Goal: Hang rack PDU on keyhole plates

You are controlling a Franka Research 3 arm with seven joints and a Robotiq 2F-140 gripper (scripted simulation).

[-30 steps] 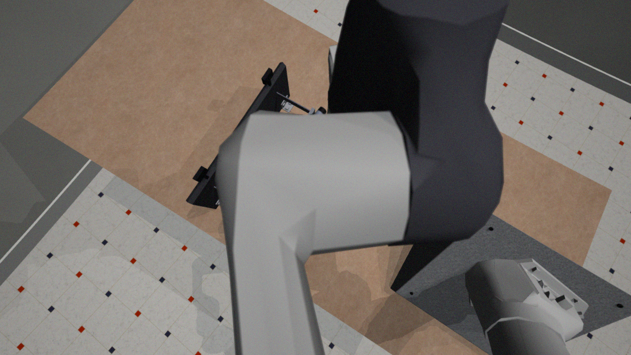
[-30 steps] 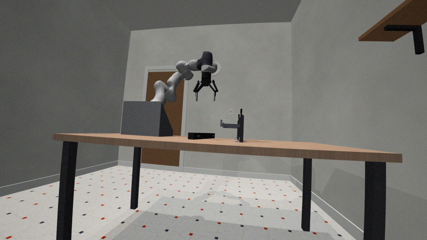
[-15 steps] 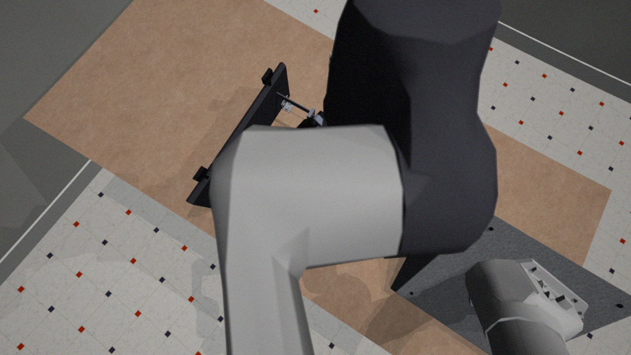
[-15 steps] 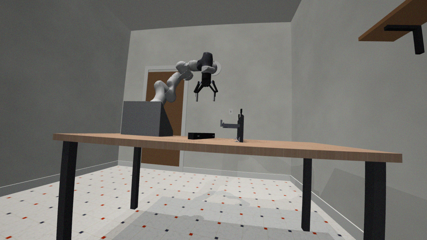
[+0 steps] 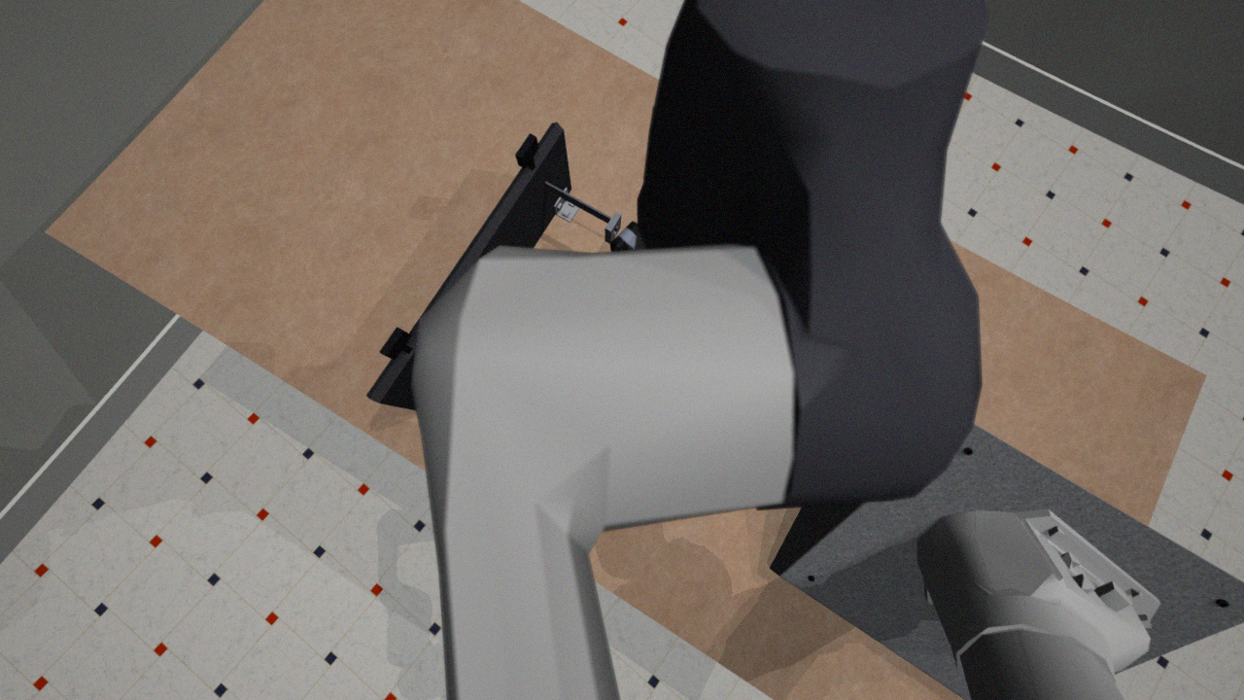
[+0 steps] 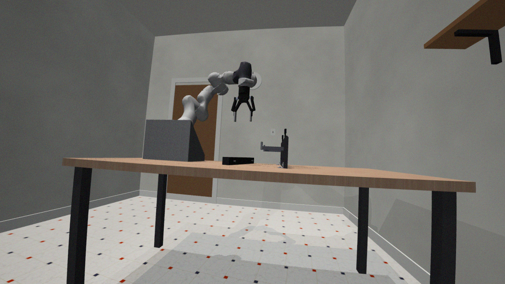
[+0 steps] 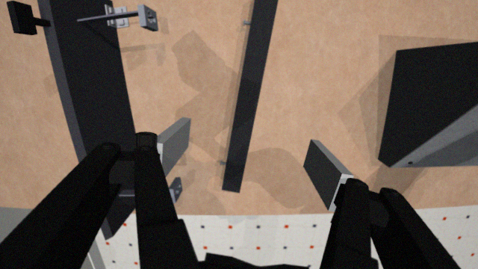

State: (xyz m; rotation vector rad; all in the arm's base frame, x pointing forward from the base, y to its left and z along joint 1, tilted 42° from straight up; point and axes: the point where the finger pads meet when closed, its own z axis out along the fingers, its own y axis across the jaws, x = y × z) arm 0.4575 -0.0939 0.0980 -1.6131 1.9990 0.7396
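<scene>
My gripper is now 20 mm short of the rack PDU and 290 mm above it. From my hand the other things lie so: dark upright board: 280 mm ahead, 220 mm below.
</scene>
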